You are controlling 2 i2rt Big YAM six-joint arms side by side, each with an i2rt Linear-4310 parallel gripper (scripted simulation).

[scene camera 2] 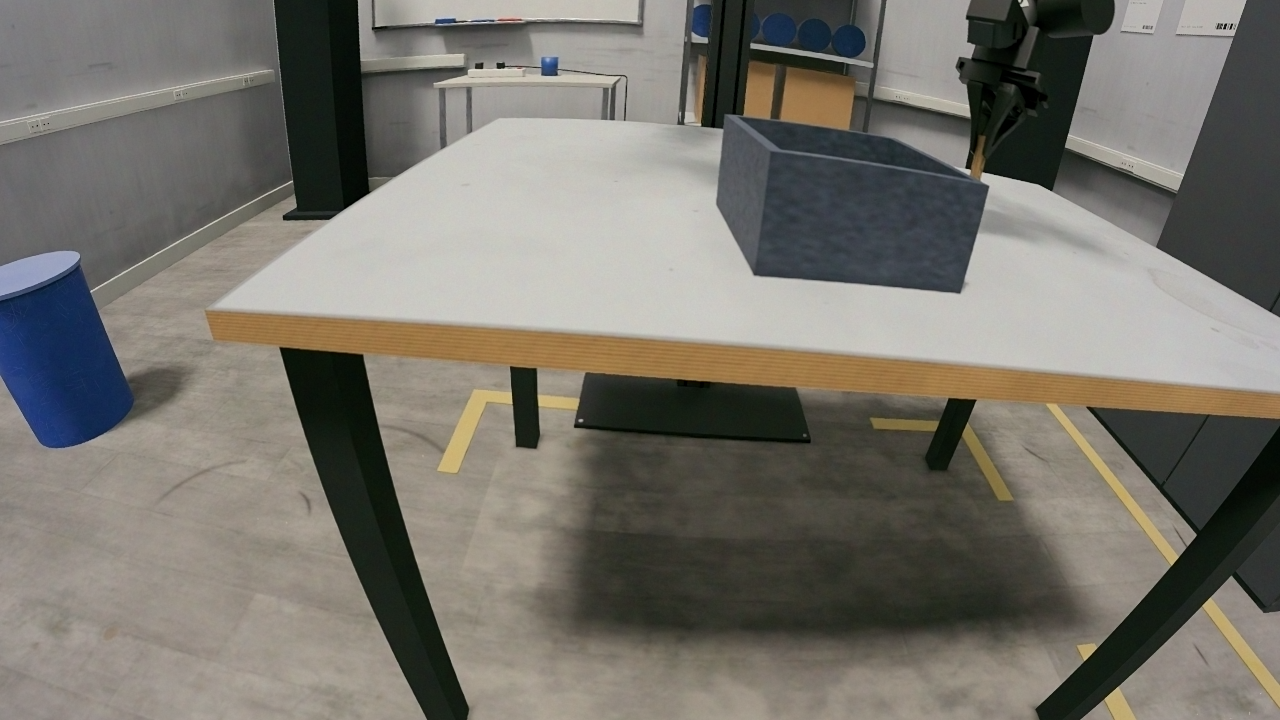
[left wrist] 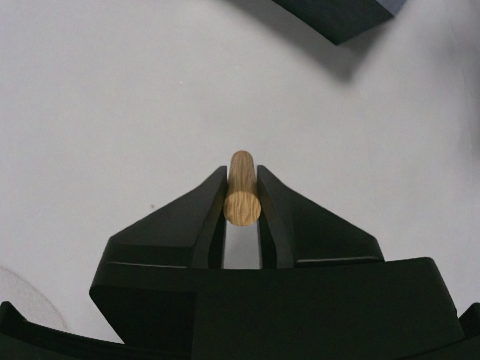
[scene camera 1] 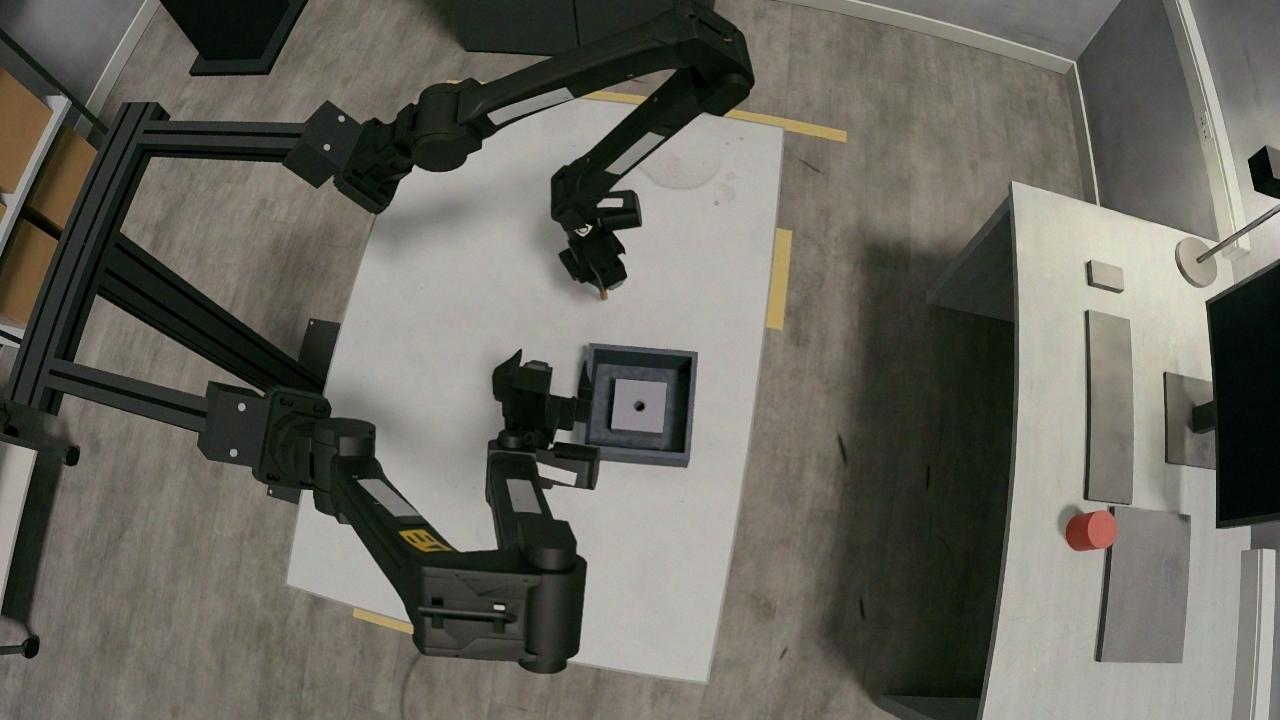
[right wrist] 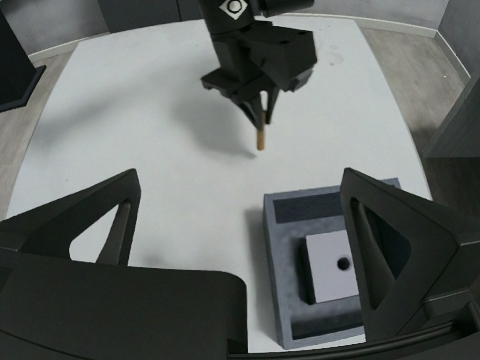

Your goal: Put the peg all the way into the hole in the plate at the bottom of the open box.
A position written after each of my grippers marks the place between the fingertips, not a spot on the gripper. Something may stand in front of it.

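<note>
My left gripper (scene camera 2: 978, 155), (scene camera 1: 604, 288), (left wrist: 242, 177), (right wrist: 264, 126). My right gripper (scene camera 1: 553, 357), (right wrist: 240, 179). Dark box (scene camera 2: 809, 211), (scene camera 1: 606, 363), (right wrist: 311, 211). Wooden peg (left wrist: 241, 207).
</note>
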